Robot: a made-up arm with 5 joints.
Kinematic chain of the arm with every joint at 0, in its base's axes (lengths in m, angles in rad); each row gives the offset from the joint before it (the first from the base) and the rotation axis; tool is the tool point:
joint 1: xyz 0 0 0.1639 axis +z
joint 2: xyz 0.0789 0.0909 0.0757 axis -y
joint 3: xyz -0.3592 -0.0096 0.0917 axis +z
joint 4: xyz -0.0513 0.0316 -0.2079 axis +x
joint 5: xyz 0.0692 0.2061 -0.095 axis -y
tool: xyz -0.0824 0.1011 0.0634
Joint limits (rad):
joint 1: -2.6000..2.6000
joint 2: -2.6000..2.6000
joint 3: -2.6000..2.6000
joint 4: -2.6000..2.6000
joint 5: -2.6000..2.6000
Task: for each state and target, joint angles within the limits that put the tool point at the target. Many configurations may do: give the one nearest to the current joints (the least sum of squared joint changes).
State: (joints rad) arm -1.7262 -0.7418 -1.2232 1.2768 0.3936
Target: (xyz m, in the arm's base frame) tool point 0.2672 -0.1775 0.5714
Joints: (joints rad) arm -1.8300 -1.1946 -0.6407 1.2221 0.5333
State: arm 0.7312 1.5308 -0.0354 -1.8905 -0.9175
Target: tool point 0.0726 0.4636 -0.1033
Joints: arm 1.3369 1.4983 0.1047 -1.8573 -1.1338
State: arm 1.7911 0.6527 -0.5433 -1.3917 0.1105
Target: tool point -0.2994 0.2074 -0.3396
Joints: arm 1.8733 1.1996 0.1538 -0.9488 0.3710
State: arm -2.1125 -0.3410 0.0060 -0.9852 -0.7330
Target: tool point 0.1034 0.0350 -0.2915
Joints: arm -2.0099 0.4210 0.0047 -1.7071 -0.7528
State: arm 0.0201 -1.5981 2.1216 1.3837 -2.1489
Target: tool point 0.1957 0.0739 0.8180
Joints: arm -0.0218 -1.4850 2.1829 1.3075 -2.1625
